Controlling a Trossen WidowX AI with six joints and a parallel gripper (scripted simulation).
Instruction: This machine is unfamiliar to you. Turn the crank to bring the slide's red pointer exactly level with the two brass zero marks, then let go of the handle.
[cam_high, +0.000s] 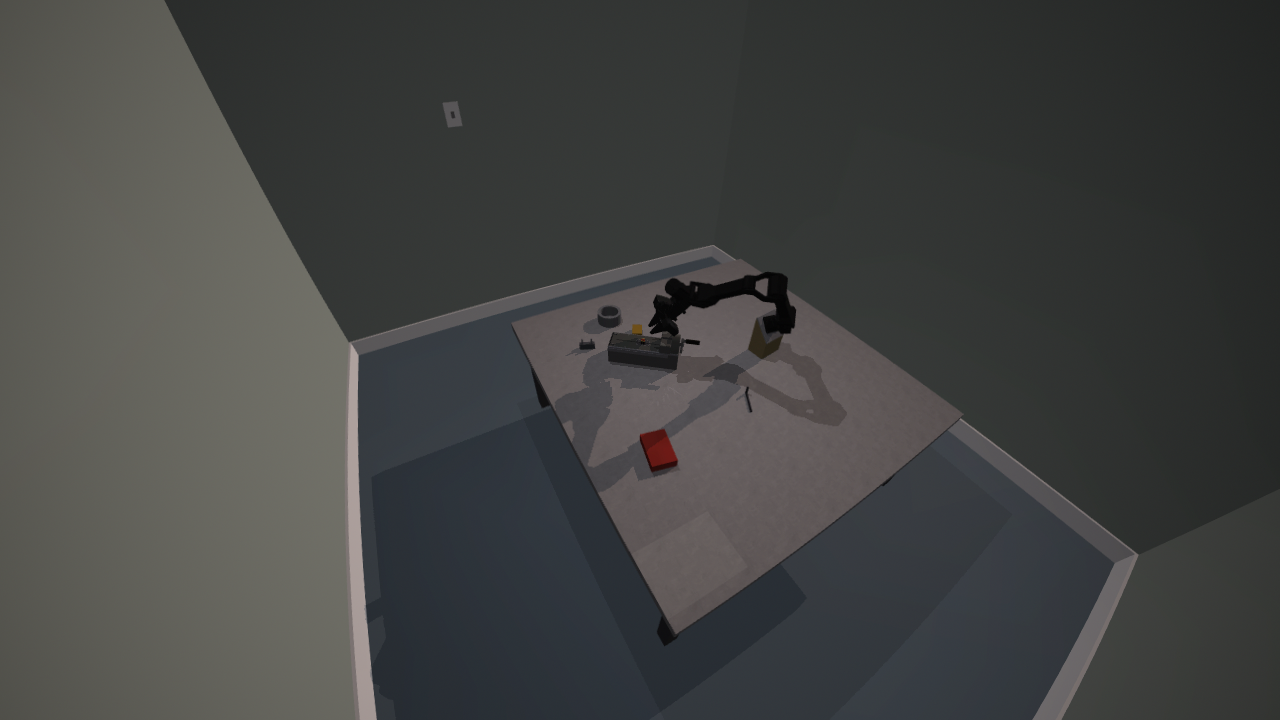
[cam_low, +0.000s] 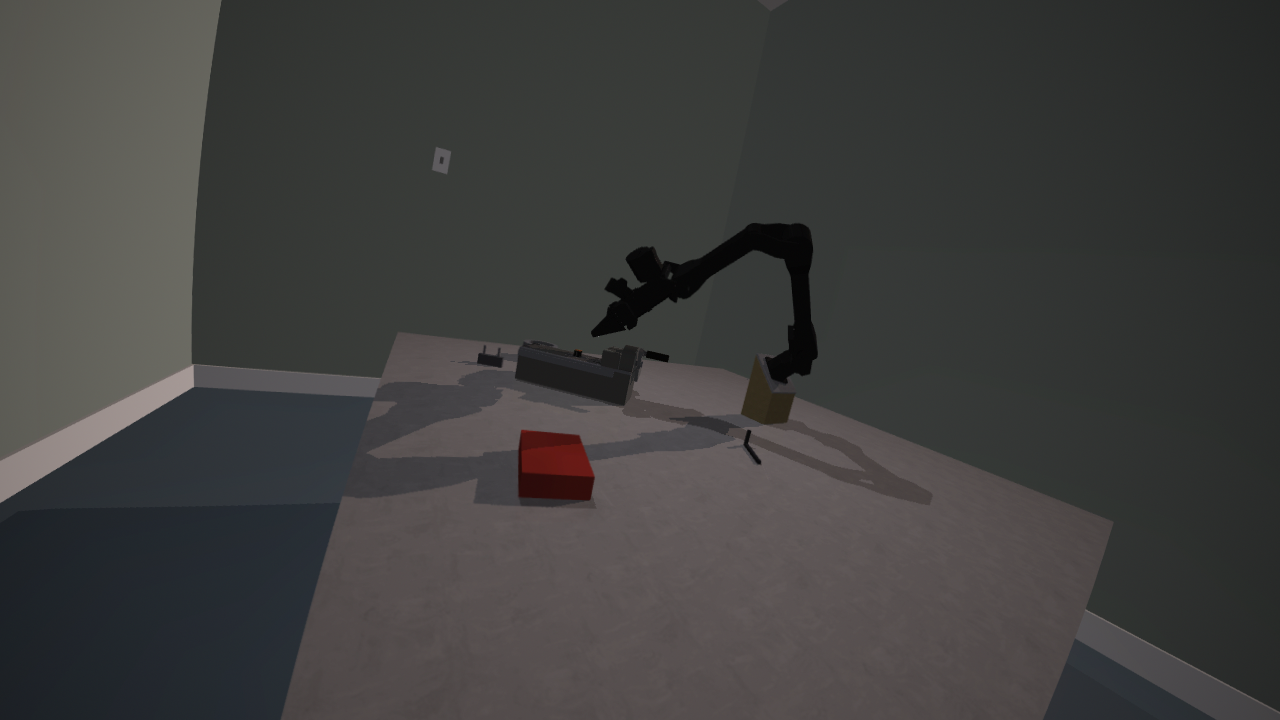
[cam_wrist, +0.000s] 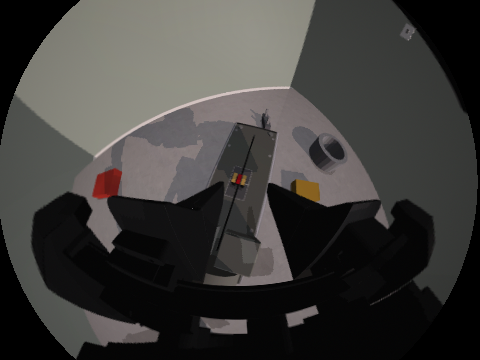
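My gripper tip is now 20 mm short of the red pointer and 50 mm above it. From my gripper tip the other things lie so: dark clip (190 mm ahead, 150 mm to the right, 110 mm below); black crank handle (110 mm behind, 120 mm to the left, 10 mm below); yellow block (30 mm behind, 140 mm to the right, 120 mm below).
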